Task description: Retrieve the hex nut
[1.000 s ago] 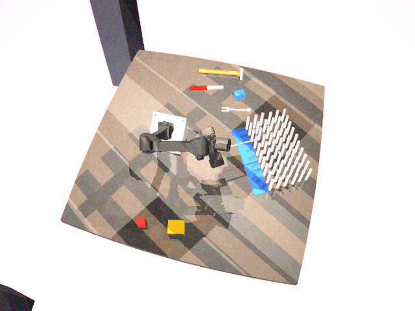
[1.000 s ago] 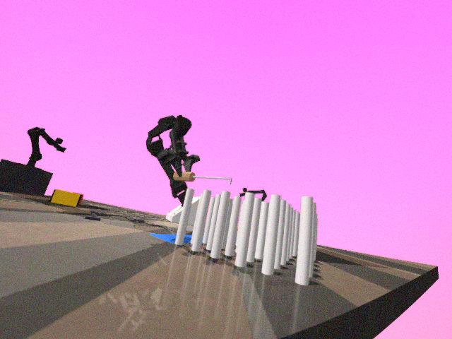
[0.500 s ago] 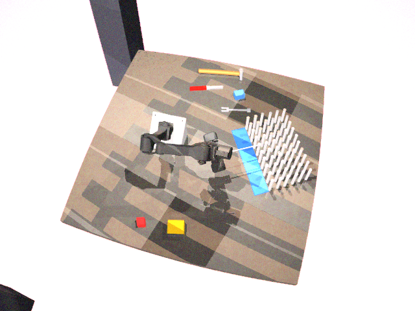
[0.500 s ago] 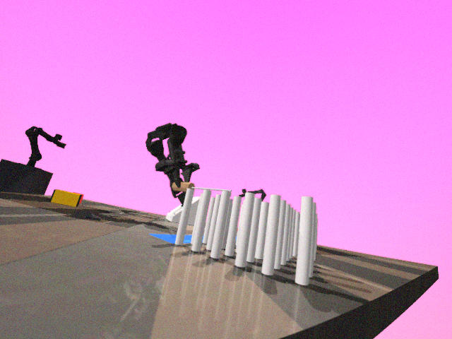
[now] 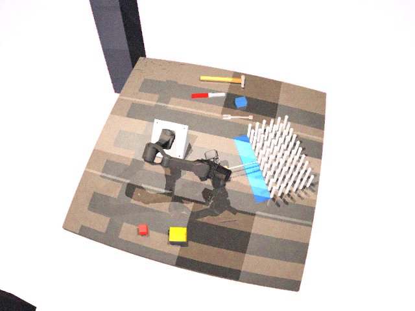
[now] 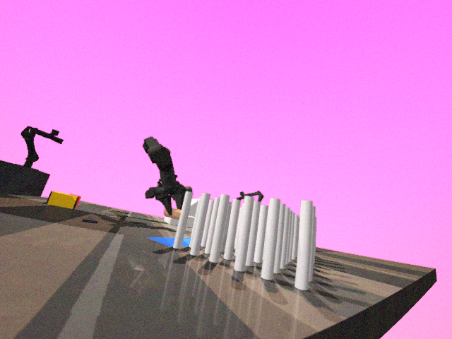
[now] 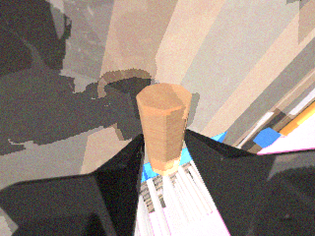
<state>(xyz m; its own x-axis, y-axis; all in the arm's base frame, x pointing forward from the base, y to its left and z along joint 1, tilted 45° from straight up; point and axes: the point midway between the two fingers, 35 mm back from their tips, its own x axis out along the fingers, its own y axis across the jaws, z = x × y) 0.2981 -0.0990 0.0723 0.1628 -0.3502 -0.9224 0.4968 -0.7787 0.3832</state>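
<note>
Right now the blue taped strip is 16 cm ahead of my gripper tip, 10 cm to the left of it and 6 cm below it. From my gripper tip the other things lie so: yellow block (10 cm behind, 38 cm to the right, 3 cm below); then bent key (14 cm ahead, 23 cm to the right, 5 cm below); then short wooden-handled tool (9 cm ahead, 5 cm to the left).
</note>
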